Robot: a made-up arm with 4 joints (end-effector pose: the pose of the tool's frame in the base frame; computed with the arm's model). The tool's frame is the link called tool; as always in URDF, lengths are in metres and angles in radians.
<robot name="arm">
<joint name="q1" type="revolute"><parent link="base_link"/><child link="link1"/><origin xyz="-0.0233 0.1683 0.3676"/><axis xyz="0 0 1"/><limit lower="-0.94" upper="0.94"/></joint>
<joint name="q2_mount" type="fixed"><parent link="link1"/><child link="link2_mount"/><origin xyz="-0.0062 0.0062 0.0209"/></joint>
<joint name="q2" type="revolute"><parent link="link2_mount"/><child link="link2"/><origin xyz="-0.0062 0.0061 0.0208"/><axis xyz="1 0 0"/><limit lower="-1.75" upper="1.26"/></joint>
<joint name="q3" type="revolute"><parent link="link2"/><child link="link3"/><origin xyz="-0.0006 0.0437 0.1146"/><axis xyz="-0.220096 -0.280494 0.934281"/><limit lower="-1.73" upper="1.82"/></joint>
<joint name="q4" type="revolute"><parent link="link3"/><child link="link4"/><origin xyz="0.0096 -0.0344 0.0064"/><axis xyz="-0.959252 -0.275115 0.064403"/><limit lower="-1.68" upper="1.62"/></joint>
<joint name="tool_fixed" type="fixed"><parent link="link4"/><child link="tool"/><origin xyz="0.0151 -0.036 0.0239" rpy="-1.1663 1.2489 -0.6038"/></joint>
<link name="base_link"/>
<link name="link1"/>
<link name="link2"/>
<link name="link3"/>
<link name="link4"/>
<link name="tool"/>
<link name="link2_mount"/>
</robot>
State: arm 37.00 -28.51 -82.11 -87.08
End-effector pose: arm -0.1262 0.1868 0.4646 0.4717 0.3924 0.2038 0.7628
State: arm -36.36 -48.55 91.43 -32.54
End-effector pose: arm 0.1220 0.2775 0.4666 -0.5540 0.7053 0.3422 0.2803
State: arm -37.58 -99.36 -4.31 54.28
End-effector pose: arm 0.0844 0.3055 0.3764 0.7354 -0.4418 0.4652 0.2182
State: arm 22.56 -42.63 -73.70 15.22
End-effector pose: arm -0.1160 0.2350 0.5208 -0.2144 0.6216 -0.3979 0.6398
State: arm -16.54 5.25 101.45 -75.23
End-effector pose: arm 0.0481 0.2230 0.5443 -0.3678 0.4889 0.6967 0.3745
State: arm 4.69 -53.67 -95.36 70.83
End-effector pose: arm -0.0684 0.3054 0.4942 -0.2414 0.6459 -0.7083 0.1509
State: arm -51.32 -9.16 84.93 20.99
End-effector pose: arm 0.0653 0.2110 0.5797 -0.7159 0.3895 0.0297 0.5787
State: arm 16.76 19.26 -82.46 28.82
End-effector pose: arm -0.0668 0.1116 0.5455 0.0255 0.8864 -0.0861 0.4542
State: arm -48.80 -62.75 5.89 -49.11
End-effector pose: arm 0.0611 0.2182 0.4858 -0.0286 0.7817 -0.2451 0.5727
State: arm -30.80 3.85 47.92 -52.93
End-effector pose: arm 0.0306 0.1492 0.5364 -0.0791 0.5479 0.3996 0.7306
